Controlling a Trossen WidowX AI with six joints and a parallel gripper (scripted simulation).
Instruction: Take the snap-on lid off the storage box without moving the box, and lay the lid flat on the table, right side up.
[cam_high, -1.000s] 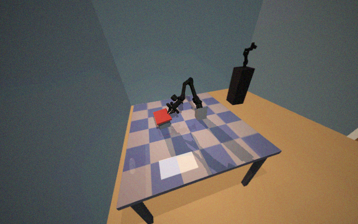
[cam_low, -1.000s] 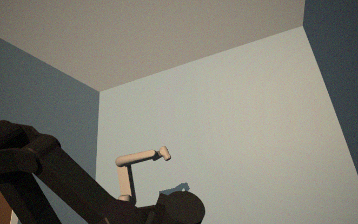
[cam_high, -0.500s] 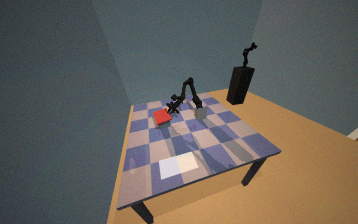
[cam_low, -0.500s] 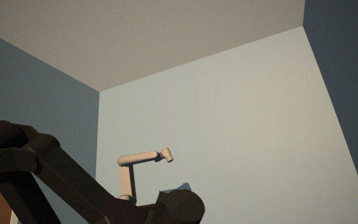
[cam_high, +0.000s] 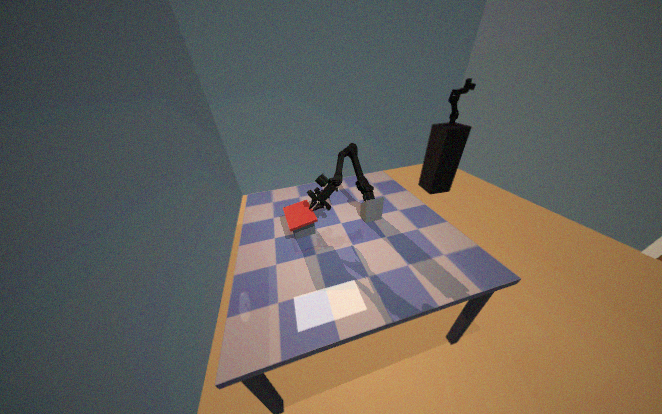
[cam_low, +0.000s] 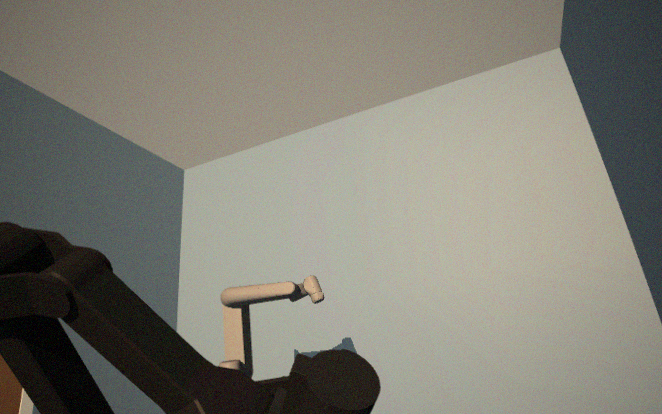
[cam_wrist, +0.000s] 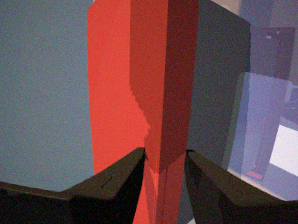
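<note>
Now: gripper tip 70 mm short of the red lid and 20 mm to the right of it. Round my gripper tip: grey storage box: 70 mm ahead, 20 mm to the left, 60 mm below.
</note>
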